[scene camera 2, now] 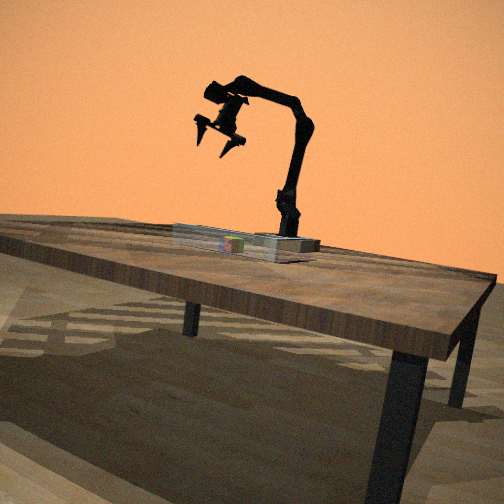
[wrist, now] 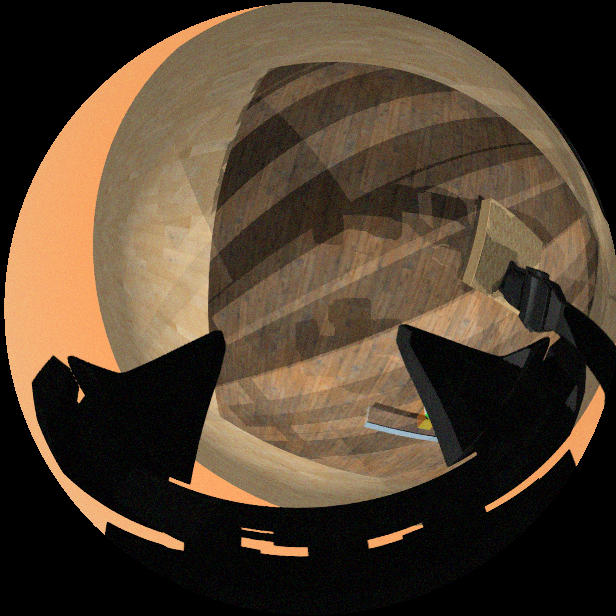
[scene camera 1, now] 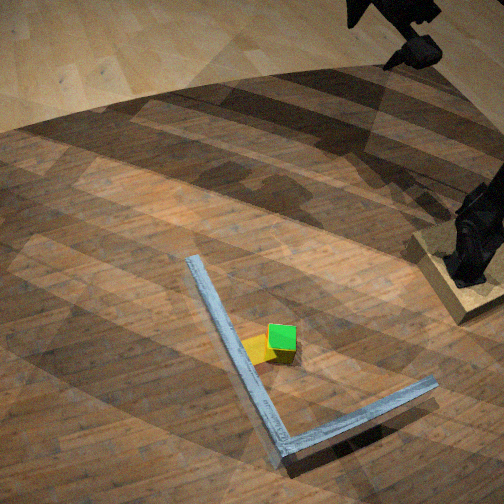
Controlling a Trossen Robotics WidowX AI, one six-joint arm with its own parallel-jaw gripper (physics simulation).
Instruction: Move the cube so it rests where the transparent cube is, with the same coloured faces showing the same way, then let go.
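Note:
The cube (scene camera 1: 282, 342) shows a green top and a yellow-olive side. It rests on the wooden table just right of the long arm of a grey L-shaped fence (scene camera 1: 240, 355). A faint yellow patch (scene camera 1: 258, 348), seemingly the transparent cube, sits between the cube and the fence and overlaps it. In scene camera 2 the cube (scene camera 2: 234, 243) is a small coloured spot beside the fence. My gripper (scene camera 2: 219, 137) is open and empty, high above the table. In the wrist view its fingers (wrist: 310, 395) frame the table far below, with the cube (wrist: 425, 420) just visible beside the right finger.
The arm's base (scene camera 1: 478, 245) stands on a tan block (scene camera 1: 455, 270) at the right of the table. The fence's short arm (scene camera 1: 360, 415) runs toward the front right. The table edge curves across the back.

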